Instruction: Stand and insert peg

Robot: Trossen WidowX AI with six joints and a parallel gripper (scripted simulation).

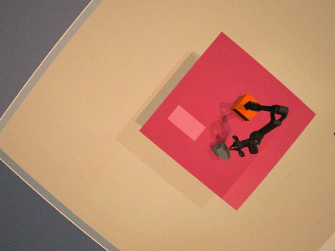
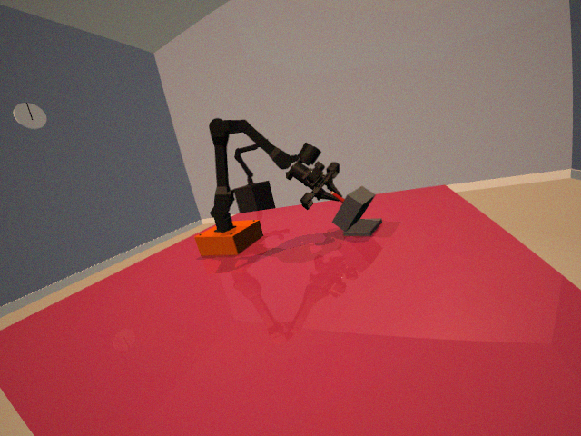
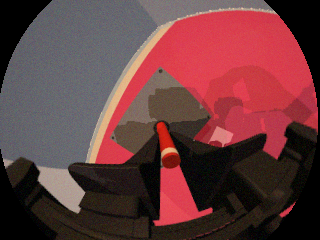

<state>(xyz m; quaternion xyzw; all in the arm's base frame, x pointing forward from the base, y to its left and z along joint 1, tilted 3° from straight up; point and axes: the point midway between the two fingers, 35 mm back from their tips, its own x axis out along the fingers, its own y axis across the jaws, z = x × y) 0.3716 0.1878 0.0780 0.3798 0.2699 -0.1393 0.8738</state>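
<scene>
Right now my gripper tip is 40 mm short of the grey sloped panel and 40 mm above it. Also, from my gripper tip: red peg 10 mm behind, 10 mm above.
</scene>
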